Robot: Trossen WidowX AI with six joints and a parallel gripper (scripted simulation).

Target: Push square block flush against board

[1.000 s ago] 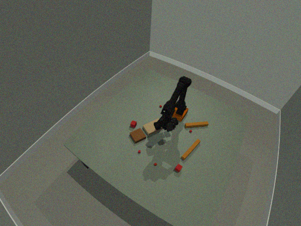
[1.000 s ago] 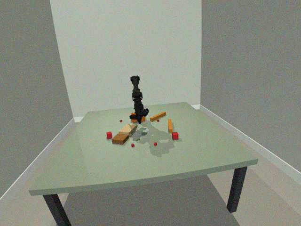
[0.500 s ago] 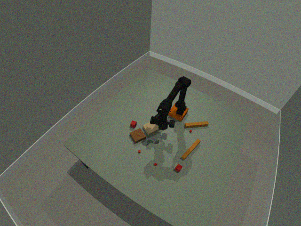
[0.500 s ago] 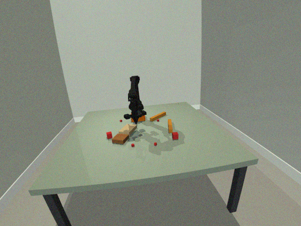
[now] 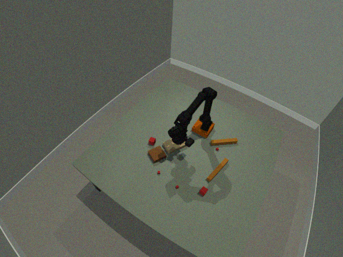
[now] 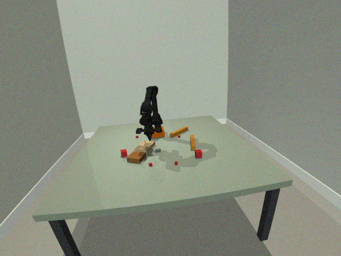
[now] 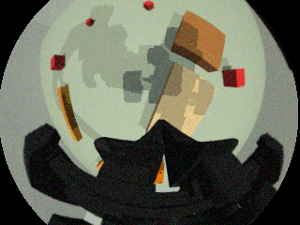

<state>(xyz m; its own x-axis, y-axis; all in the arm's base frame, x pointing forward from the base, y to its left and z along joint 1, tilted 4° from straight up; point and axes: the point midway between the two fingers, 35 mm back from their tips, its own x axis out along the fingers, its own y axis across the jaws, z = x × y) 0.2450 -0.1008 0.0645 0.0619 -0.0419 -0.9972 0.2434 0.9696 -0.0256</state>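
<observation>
Right now my gripper tip is 10 mm past the board, 40 mm to the left of it and 50 mm above it. The rest, counted from my gripper tip: square block: 130 mm ahead, 120 mm to the right, 50 mm below.
</observation>
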